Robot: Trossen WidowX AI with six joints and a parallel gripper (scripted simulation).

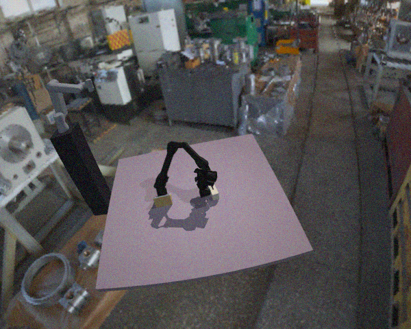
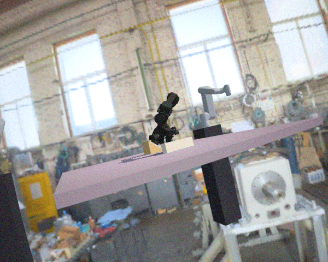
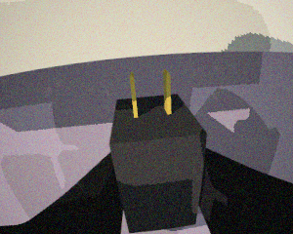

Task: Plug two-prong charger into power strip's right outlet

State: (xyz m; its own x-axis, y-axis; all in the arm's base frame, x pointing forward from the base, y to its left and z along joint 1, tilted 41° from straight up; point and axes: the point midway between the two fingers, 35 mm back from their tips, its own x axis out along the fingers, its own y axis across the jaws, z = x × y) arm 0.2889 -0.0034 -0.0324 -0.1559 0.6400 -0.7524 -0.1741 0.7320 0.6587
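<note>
The black two-prong charger lies 20 mm ahead of my gripper tip and 10 mm above it.
</note>
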